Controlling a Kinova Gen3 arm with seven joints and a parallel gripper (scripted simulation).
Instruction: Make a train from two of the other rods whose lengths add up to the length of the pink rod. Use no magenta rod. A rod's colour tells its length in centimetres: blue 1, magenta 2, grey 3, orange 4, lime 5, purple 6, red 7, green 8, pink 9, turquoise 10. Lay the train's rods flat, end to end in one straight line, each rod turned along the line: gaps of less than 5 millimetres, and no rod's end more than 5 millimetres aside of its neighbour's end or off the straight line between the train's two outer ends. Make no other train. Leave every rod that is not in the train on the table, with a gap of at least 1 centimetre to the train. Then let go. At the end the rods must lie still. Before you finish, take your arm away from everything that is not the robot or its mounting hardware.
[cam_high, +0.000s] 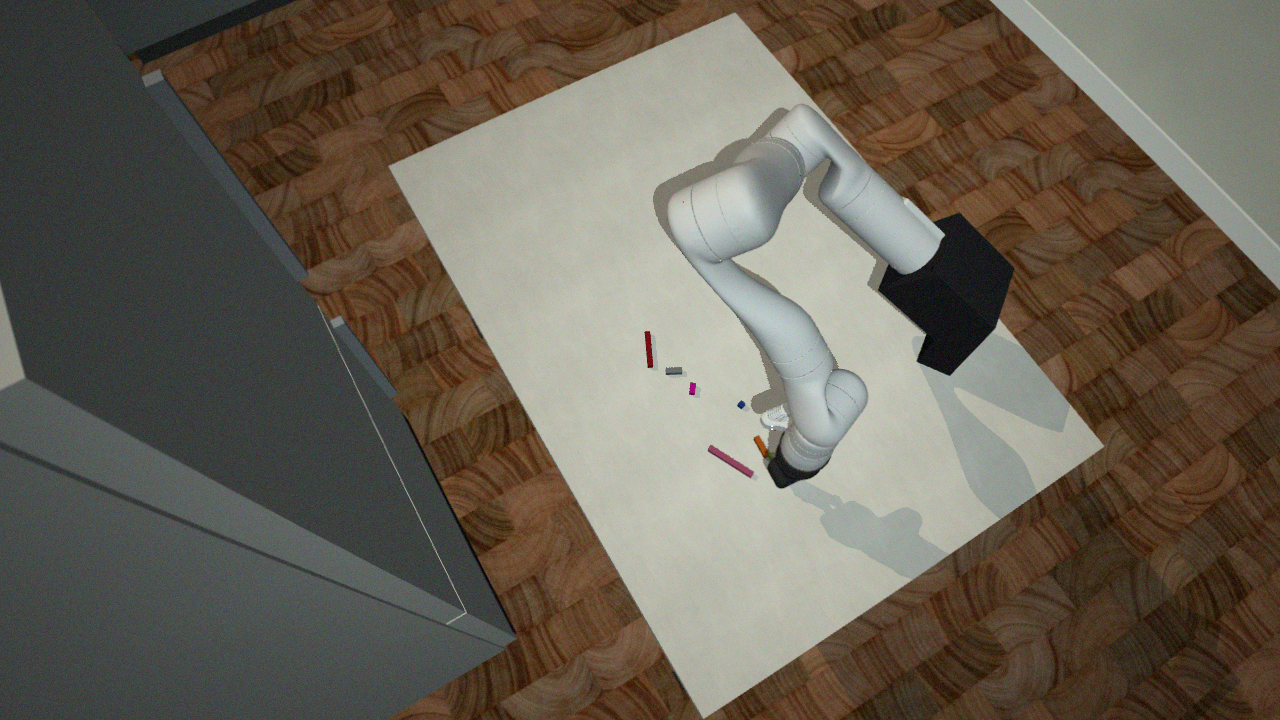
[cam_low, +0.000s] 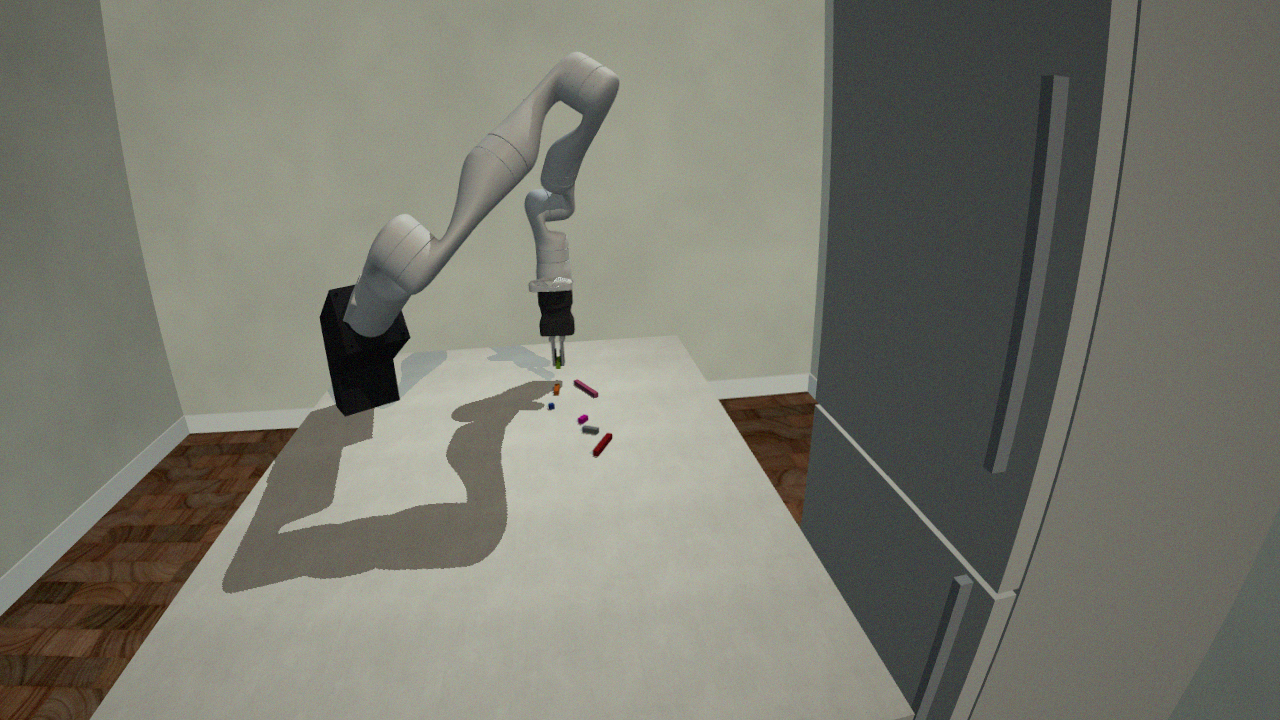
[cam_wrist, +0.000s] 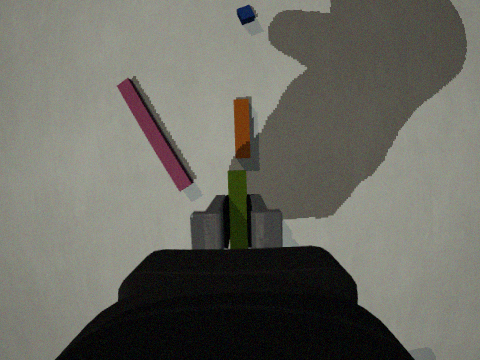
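Now: the orange rod 20 mm behind my hand, 50 mm to the right of it and 60 mm below it. The rest, counted from my hand: blue rod (60 mm behind, 130 mm to the right, 60 mm below); then pink rod (40 mm ahead, 70 mm to the right, 60 mm below); then lime rod (10 mm below).
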